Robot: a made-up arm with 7 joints.
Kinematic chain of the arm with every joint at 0, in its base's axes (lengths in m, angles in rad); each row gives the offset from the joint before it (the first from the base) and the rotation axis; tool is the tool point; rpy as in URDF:
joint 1: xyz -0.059 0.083 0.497 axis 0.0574 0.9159 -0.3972
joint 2: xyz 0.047 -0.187 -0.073 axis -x
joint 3: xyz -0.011 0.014 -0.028 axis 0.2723 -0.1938 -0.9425
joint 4: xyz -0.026 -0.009 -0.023 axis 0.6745 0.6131 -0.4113
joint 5: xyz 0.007 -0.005 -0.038 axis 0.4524 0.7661 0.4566
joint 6: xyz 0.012 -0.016 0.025 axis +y
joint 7: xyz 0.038 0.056 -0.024 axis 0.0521 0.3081 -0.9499
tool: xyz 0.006 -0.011 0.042 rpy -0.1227 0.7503 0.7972
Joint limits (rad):
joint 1: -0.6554..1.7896
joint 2: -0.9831..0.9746
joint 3: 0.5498..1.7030
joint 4: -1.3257..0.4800
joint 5: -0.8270..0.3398
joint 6: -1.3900..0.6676
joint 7: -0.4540..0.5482
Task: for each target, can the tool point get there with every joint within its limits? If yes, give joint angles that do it. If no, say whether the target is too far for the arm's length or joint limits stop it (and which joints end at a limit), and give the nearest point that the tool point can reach.
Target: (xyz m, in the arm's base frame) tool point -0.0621 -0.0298 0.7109
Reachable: no: joint limits stop it (at a limit: joint 1, joint 2, joint 3, joint 6) | nearest point -0.1561 0.0006 0.5337 | short by 0.203 m
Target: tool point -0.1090 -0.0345 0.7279
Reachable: no: joint limits stop it (at a limit: joint 1, joint 2, joint 3, joint 6, joint 7) | nearest point -0.1610 -0.0069 0.5344 | short by 0.202 m
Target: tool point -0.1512 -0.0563 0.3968
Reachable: yes | joints 1.0807 -0.3228 0.7286 -0.9612 0.1895 0.0902 0.3436
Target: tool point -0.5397 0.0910 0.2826
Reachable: no: too far | nearest point -0.2934 -0.0194 0.4414 | short by 0.313 m
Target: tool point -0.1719 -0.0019 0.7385
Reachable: no: joint limits stop it (at a limit: joint 1, joint 2, joint 3, joint 4, joint 5, joint 6, joint 7) | nearest point -0.2434 -0.0462 0.5613 | short by 0.196 m
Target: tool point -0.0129 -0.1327 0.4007
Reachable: yes | joints 0.0189 0.5041 1.6099 0.1269 -0.3515 -0.0734 0.1636
